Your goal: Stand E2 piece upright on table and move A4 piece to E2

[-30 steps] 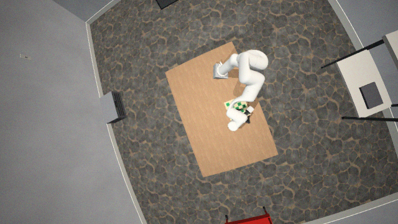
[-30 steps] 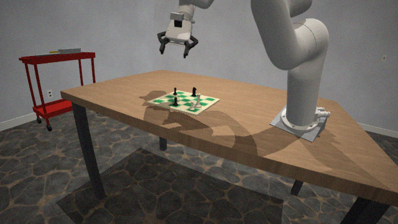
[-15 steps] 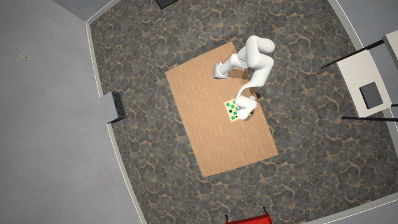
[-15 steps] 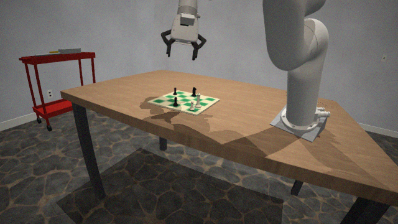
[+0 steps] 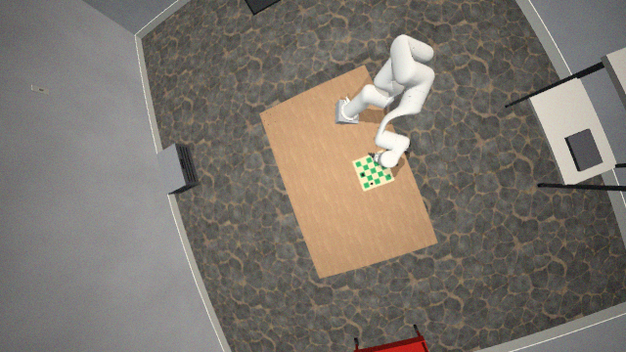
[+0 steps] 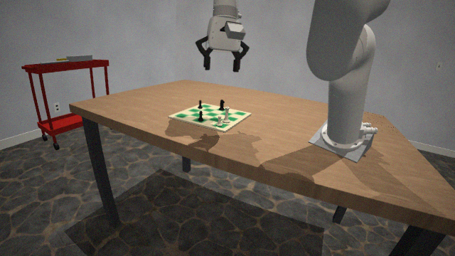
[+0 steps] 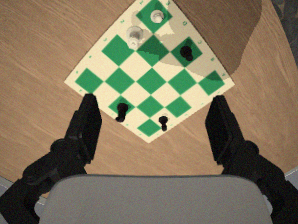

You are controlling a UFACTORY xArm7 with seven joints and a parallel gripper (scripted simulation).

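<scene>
Right now my hand is 15 cm above the white piece and 3 cm past it. Round my hand: black piece: 16 cm below, 12 cm to the right, 4 cm ahead; then white pawn: 16 cm below, 4 cm to the left, 2 cm behind; then cream chessboard: 17 cm below, 5 cm ahead, 4 cm to the right.
</scene>
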